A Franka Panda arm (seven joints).
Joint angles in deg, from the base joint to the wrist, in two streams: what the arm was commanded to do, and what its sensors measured. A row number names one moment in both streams.
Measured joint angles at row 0: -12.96 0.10 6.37 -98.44 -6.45 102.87 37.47
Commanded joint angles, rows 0 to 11: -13.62 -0.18 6.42 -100.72 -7.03 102.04 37.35; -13.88 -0.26 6.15 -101.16 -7.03 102.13 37.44; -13.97 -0.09 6.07 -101.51 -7.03 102.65 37.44; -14.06 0.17 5.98 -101.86 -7.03 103.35 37.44; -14.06 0.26 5.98 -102.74 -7.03 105.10 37.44; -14.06 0.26 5.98 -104.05 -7.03 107.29 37.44; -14.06 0.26 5.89 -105.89 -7.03 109.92 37.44; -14.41 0.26 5.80 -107.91 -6.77 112.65 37.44; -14.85 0.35 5.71 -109.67 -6.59 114.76 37.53; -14.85 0.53 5.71 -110.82 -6.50 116.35 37.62; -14.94 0.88 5.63 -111.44 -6.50 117.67 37.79; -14.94 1.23 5.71 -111.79 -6.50 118.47 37.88
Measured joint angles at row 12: -14.45 1.24 5.59 -109.08 -6.44 114.69 37.49
